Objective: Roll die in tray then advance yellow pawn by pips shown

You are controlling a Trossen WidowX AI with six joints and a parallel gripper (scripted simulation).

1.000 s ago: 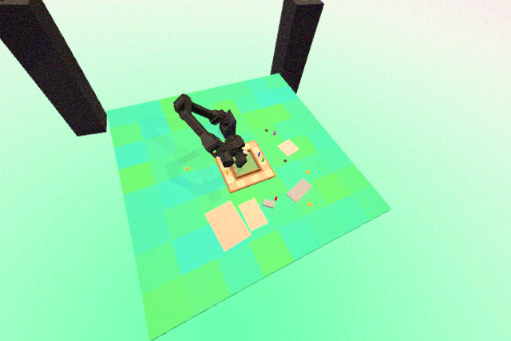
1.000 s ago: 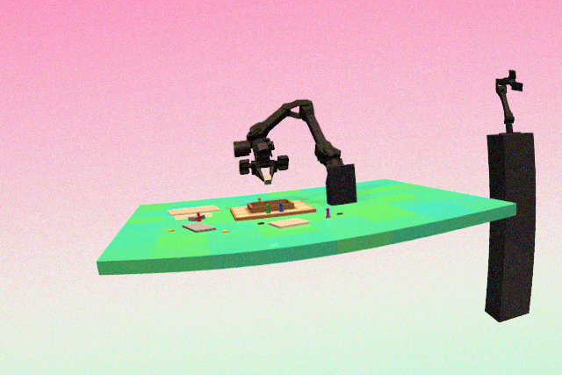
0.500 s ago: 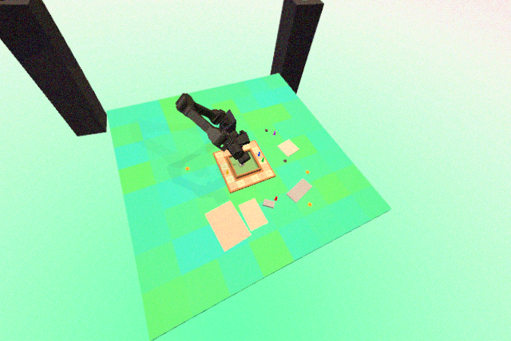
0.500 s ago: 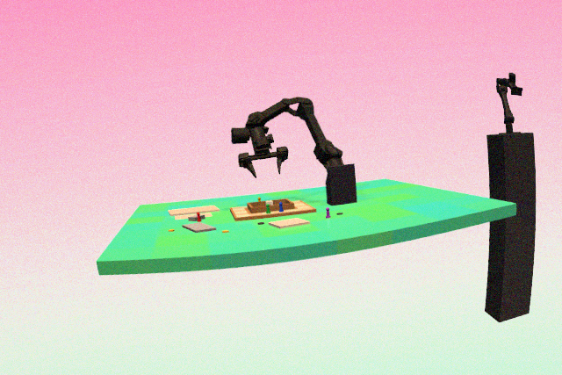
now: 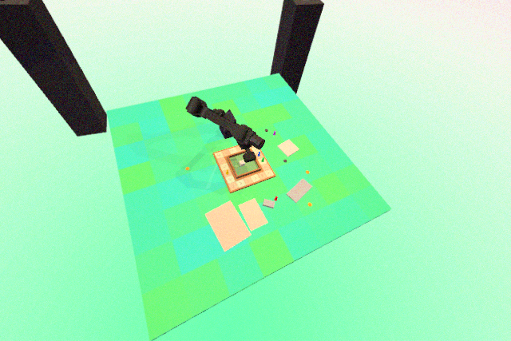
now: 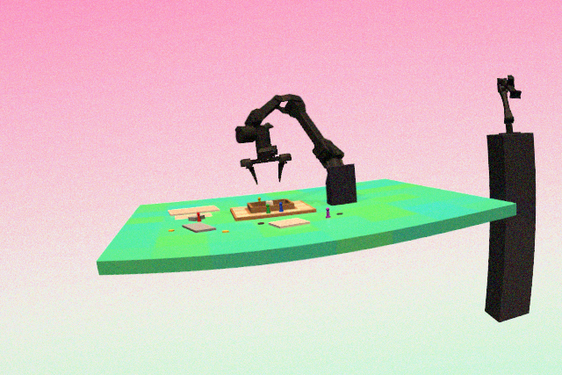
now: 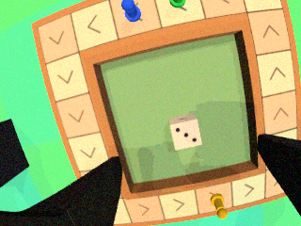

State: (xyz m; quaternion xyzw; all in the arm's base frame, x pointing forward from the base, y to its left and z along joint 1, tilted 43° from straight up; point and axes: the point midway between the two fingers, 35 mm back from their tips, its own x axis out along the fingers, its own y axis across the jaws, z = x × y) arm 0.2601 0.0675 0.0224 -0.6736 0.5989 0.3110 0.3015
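My gripper tip is now 11 cm to the left of the yellow pawn, 8 cm above it and 4 cm short of it. The rest, counted from my gripper tip: blue pawn: 11 cm to the left, 8 cm below, 4 cm behind; green tray: 10 cm below; white die: 8 cm below, 1 cm to the right.
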